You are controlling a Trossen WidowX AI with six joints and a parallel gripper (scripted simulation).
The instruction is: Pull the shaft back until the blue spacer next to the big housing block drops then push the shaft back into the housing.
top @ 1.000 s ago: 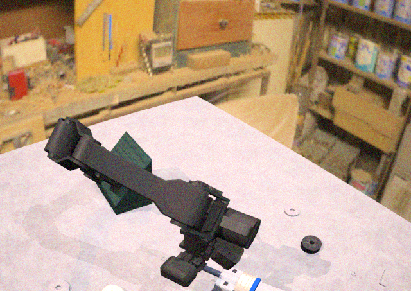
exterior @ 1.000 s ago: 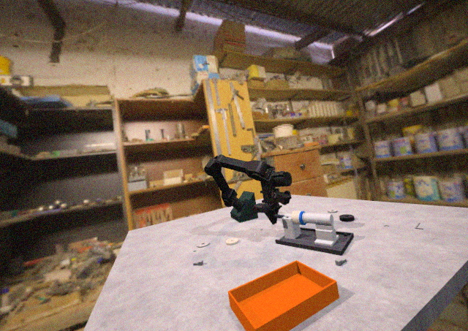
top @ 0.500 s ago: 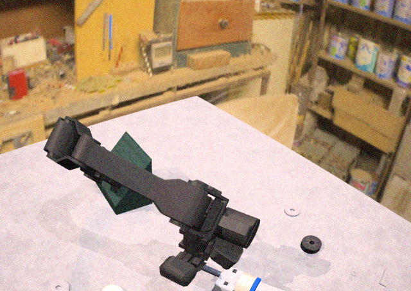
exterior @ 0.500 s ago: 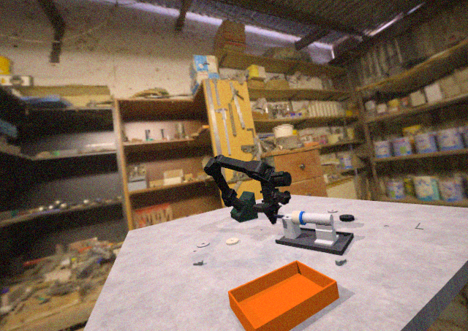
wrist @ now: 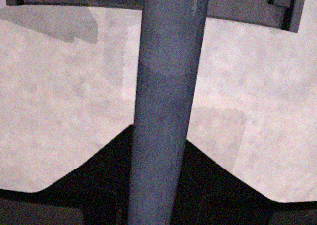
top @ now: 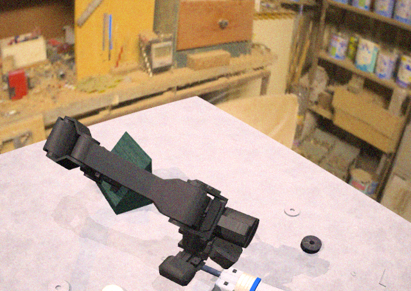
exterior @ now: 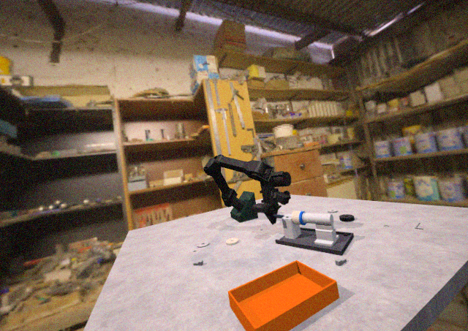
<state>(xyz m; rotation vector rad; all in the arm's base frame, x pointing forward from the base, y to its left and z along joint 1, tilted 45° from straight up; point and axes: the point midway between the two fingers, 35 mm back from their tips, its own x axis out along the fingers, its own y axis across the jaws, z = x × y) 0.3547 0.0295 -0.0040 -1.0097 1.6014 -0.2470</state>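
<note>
Right now the shaft is 60 mm ahead of my gripper tip, 30 mm to the left of it and 30 mm above it. Round my gripper tip: black ring 330 mm to the left, 60 mm ahead, 40 mm below; then white disc 180 mm to the right, 40 mm below, 40 mm behind; then blue spacer 120 mm ahead, 60 mm to the left, 30 mm above.
</note>
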